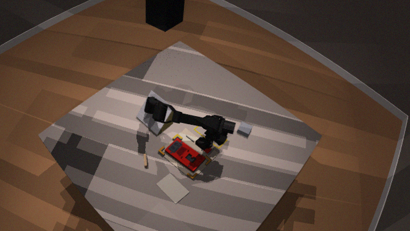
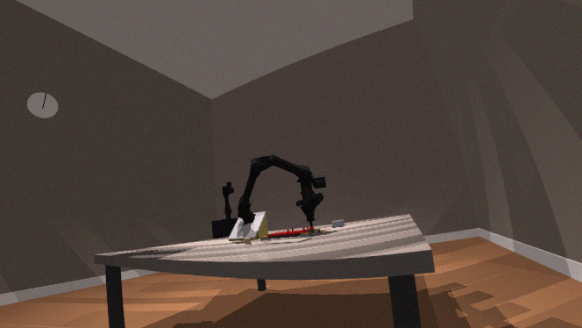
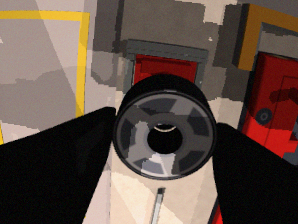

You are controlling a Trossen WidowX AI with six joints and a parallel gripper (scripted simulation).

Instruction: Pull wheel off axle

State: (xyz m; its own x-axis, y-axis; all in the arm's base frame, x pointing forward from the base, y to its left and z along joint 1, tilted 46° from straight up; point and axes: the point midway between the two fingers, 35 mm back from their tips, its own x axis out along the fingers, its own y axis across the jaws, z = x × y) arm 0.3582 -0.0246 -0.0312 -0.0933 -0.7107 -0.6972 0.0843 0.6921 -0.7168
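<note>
Right now the upright axle is 40 mm below my gripper tip. Also, from my gripper tip: wheel right at my gripper tip; then small wooden stick 280 mm to the right, 220 mm behind, 60 mm below; then small grey block 250 mm to the left, 90 mm ahead, 50 mm below.
</note>
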